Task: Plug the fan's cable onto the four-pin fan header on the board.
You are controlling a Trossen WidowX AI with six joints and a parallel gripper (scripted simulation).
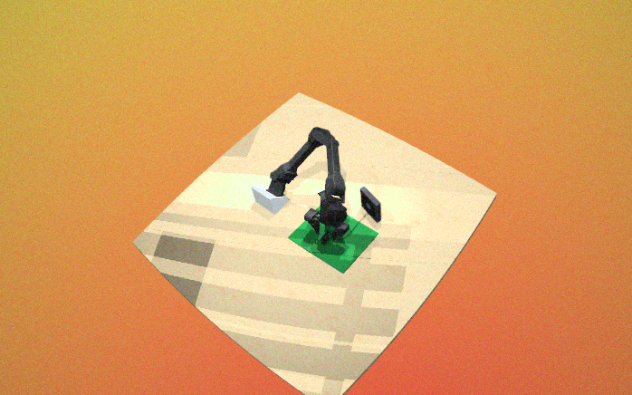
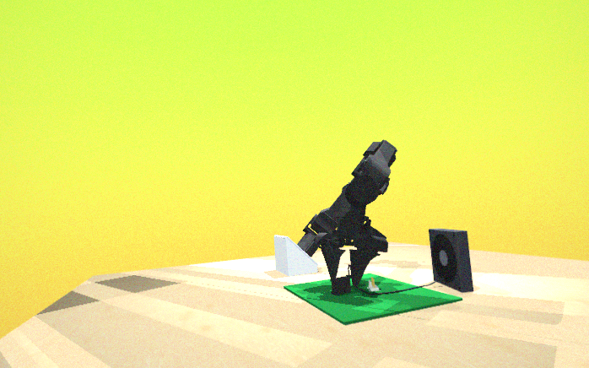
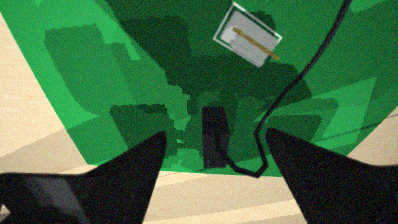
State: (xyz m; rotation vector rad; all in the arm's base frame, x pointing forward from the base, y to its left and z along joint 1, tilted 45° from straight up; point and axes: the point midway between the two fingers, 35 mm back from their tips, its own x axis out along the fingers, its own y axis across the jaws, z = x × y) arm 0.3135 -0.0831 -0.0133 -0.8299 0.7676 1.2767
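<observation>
My gripper tip is 10 mm to the left of the dark fan plug. Round my gripper tip: green board (40 mm below, 30 mm to the left, 10 mm ahead); then black fan (200 mm to the left, 90 mm ahead, 30 mm above); then white four-pin header (60 mm to the left, 20 mm below, 20 mm ahead).
</observation>
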